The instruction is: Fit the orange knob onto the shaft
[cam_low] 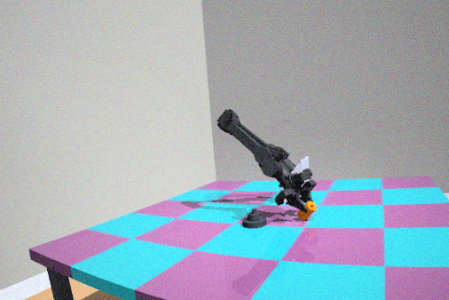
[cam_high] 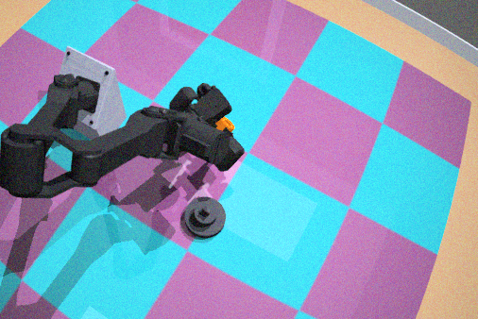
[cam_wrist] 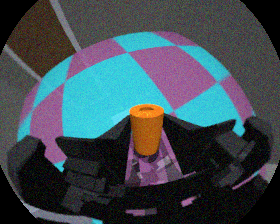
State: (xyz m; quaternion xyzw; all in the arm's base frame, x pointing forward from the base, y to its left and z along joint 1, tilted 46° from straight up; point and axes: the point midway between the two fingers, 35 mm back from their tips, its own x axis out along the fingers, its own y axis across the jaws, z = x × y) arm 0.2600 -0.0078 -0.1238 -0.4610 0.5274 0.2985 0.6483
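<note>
Right now the dark round pedestal is 40 mm ahead of my gripper tip, 190 mm to the right of it and 10 mm below it. From my gripper tip the other things lie so: orange knob 10 mm behind, 20 mm to the right.
</note>
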